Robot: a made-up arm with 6 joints.
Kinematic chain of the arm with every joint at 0, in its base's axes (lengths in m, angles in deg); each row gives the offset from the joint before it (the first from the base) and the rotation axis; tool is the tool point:
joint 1: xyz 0 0 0.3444 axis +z
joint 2: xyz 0.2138 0 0 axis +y
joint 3: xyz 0 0 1.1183 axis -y
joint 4: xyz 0 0 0.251 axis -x
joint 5: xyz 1.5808 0 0 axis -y
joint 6: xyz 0.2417 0 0 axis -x
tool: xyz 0 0 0
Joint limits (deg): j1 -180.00..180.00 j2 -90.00..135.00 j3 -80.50..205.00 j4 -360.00..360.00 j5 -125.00..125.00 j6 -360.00..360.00
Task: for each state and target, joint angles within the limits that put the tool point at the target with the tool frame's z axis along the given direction. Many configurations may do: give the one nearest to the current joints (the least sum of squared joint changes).
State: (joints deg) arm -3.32 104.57 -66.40 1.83 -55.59 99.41
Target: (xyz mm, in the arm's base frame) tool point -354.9 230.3 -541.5 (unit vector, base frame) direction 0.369 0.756 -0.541
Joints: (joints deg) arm -19.68 111.01 -55.87 -31.68 -50.05 87.58
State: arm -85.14 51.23 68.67 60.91 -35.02 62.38
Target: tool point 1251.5 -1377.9 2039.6 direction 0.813 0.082 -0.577
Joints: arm -41.94 2.04 16.87 61.68 -62.41 64.33
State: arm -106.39 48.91 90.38 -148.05 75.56 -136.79
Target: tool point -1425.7 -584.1 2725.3 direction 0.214 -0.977 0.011
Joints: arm -155.99 36.05 101.10 -168.75 80.49 -95.54
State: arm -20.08 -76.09 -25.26 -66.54 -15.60 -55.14
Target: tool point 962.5 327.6 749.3 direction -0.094 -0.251 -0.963
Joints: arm 12.01 -64.11 -74.03 -79.27 -30.39 -87.29
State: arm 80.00 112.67 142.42 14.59 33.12 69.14
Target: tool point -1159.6 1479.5 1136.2 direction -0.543 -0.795 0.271
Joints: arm 130.24 134.20 182.07 -23.36 47.43 92.27
